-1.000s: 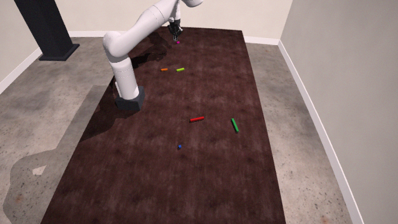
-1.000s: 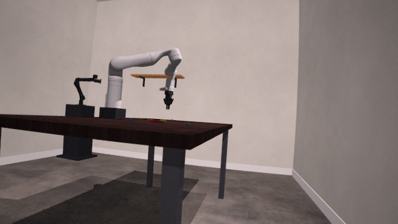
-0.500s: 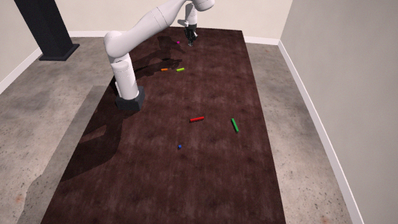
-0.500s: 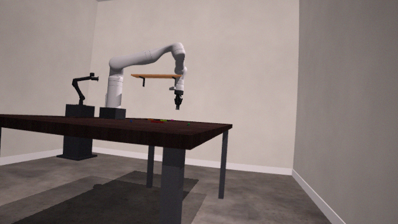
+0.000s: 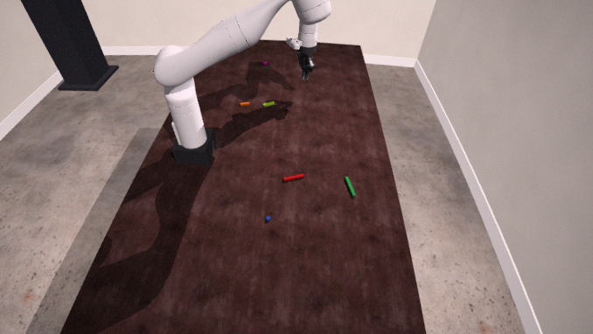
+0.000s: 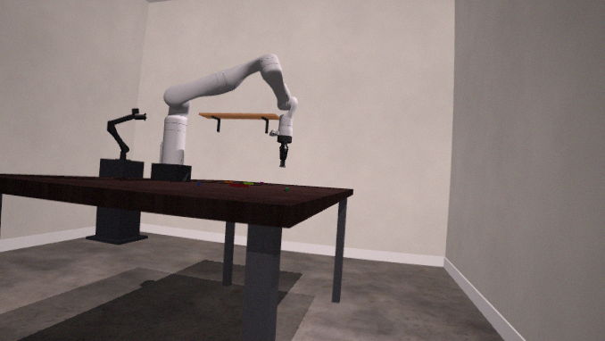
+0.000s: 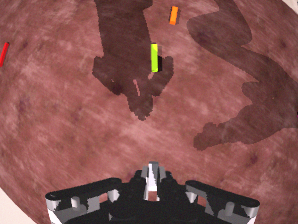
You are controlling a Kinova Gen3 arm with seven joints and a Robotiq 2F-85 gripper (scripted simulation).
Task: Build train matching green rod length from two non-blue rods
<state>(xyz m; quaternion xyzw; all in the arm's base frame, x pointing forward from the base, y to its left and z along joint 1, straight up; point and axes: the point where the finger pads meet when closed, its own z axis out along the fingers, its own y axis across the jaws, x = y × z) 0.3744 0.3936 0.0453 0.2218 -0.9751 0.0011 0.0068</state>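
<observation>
Now: hand 15 cm past the lime rod, 11 cm above it and 8 cm to the left of it. From my hand the other things lie so: magenta rod 29 cm to the left, 21 cm behind, 11 cm below; then orange rod 25 cm behind, 11 cm below, 8 cm to the right; then grey rod 1 cm below.
</observation>
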